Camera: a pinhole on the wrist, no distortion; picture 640 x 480 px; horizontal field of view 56.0 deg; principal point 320.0 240.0 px. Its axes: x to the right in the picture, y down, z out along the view. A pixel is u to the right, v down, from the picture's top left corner.
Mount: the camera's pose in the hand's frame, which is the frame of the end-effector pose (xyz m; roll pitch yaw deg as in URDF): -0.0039 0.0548 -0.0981 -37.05 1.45 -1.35
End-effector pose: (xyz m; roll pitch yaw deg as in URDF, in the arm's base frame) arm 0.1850 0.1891 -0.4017 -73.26 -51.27 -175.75
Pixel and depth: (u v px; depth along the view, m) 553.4 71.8 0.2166
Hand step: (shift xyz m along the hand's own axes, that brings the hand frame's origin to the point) 0.0873 0.1349 0.1091
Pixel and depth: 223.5 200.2 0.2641
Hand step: -0.0372 0.2008 0.1242
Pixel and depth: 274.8 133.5 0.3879
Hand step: -0.0199 0.2342 0.2535
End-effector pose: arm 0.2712 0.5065 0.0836 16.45 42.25 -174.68
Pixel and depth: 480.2 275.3 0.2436
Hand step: 0.0693 0.2113 0.0860
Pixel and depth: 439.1 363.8 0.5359
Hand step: 0.1209 0.4628 0.2604
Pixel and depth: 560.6 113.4 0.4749
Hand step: 0.2018 0.2564 0.3362
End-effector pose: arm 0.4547 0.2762 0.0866 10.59 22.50 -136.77
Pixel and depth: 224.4 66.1 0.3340
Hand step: -0.0458 0.1800 0.2279
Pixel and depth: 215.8 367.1 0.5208
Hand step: -0.0757 0.4582 0.2535
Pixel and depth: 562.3 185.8 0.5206
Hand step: 0.2233 0.3258 0.3402
